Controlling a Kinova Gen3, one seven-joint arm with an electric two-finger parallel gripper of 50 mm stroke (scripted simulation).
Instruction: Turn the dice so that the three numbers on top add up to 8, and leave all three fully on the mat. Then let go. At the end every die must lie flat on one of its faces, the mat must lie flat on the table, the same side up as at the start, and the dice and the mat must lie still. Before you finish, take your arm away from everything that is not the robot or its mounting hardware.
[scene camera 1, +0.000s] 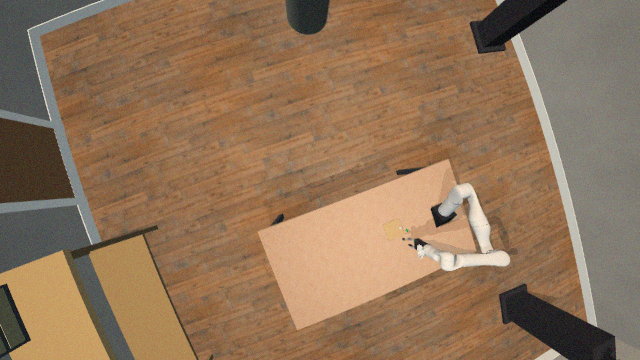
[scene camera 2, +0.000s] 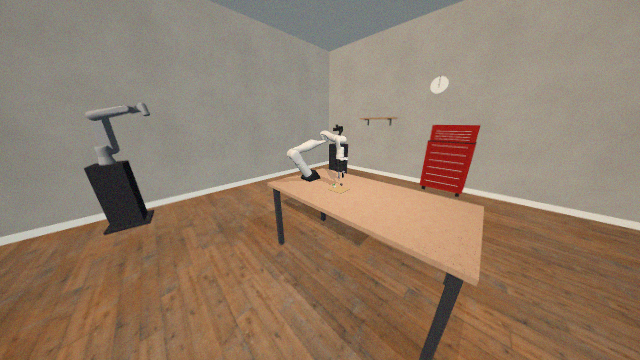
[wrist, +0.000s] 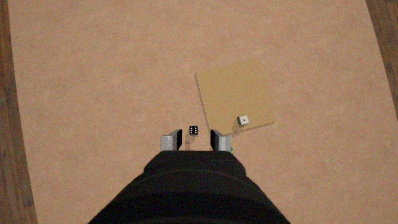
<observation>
I see my gripper (wrist: 196, 136) and a tan mat (wrist: 237, 89).
</observation>
